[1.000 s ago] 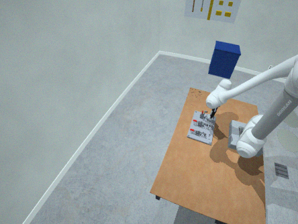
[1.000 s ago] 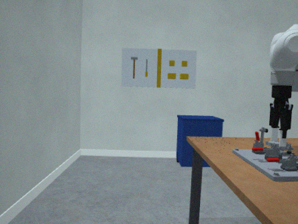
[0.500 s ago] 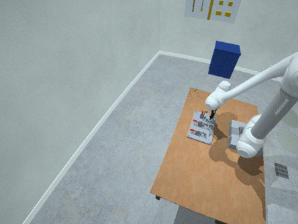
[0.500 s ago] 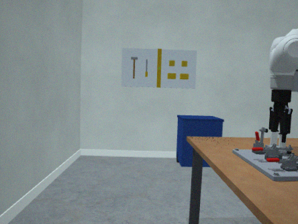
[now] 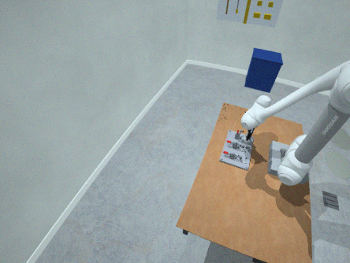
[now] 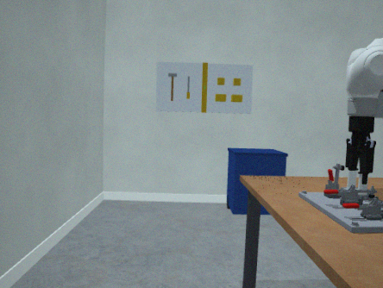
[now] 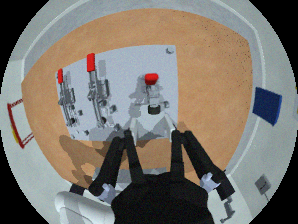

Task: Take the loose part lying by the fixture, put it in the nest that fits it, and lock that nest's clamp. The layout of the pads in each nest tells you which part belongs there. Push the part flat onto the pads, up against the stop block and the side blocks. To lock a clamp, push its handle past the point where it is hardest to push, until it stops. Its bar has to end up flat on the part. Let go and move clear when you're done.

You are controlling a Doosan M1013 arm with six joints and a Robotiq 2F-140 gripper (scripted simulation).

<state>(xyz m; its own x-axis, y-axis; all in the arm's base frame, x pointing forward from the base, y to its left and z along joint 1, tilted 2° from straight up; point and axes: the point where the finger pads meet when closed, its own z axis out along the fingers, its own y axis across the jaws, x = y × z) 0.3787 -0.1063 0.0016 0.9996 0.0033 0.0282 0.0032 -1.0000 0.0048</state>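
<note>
The grey part lies 30 mm below my hand. The rest, counted from my hand: grey fixture plate (110 mm to the left, 50 mm below, 50 mm ahead).
</note>
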